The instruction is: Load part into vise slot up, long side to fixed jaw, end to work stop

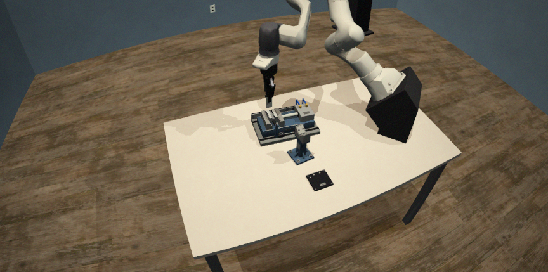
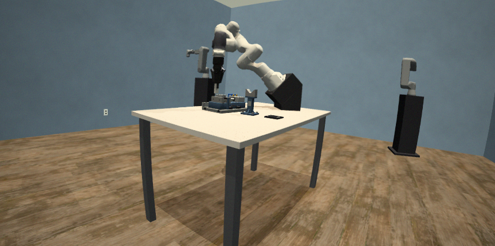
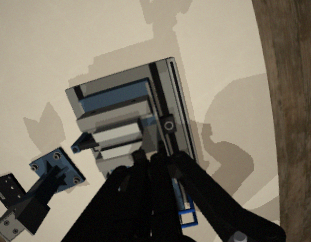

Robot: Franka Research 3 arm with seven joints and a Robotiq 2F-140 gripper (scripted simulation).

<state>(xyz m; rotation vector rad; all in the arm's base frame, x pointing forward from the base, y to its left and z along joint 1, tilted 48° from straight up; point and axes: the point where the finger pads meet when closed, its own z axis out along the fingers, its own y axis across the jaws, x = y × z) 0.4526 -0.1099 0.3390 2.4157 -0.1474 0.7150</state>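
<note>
Now: hand 1 cm short of the part, 4 cm to the right of it and 5 cm above it. From my hand the other things lie so: black infeed plate: 2 cm ahead, 42 cm to the left, 14 cm below; then vise: 5 cm behind, 7 cm to the left, 11 cm below; then air cylinder: 14 cm behind, 10 cm to the left, 7 cm below.
</note>
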